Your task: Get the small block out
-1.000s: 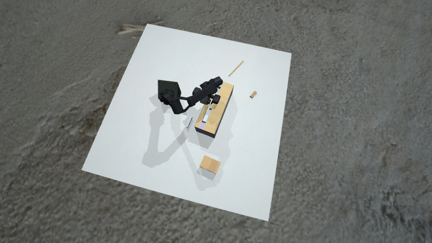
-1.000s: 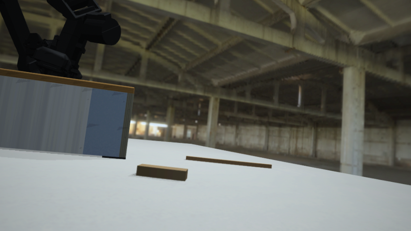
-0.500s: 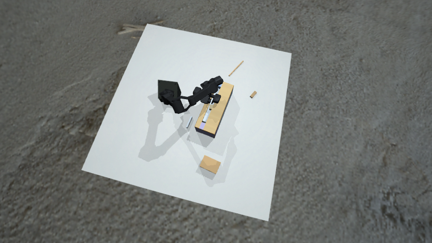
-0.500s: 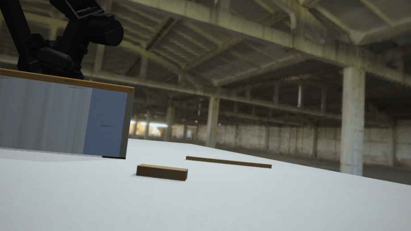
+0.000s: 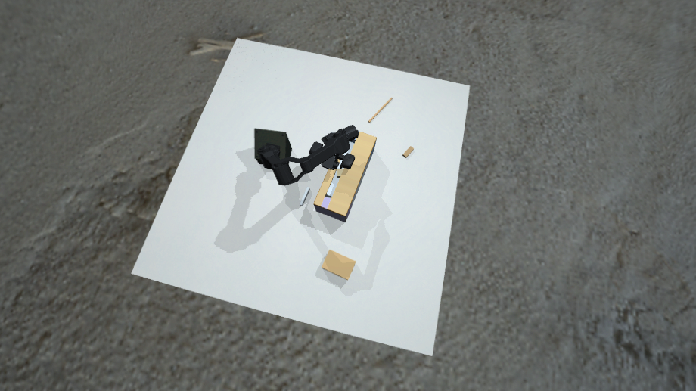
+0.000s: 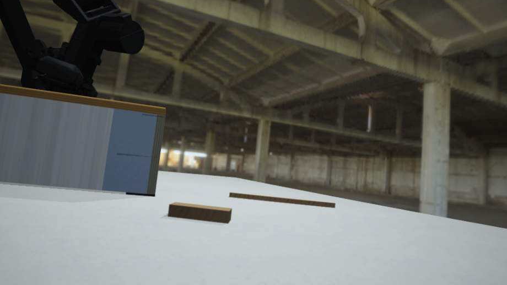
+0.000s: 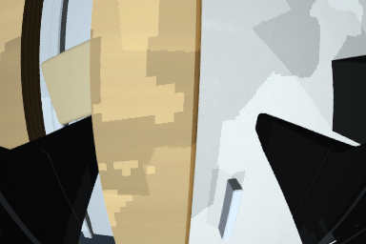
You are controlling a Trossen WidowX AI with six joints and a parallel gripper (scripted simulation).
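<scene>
Right now the long box is 30 mm ahead of my gripper tip, 10 mm to the right of it and 30 mm below it. The rest, counted from my gripper tip: small brown piece (330 mm ahead, 180 mm to the left, 80 mm below); pale yellow block (50 mm ahead, 30 mm to the right); thin wooden stick (160 mm ahead, 380 mm to the left, 90 mm below).
</scene>
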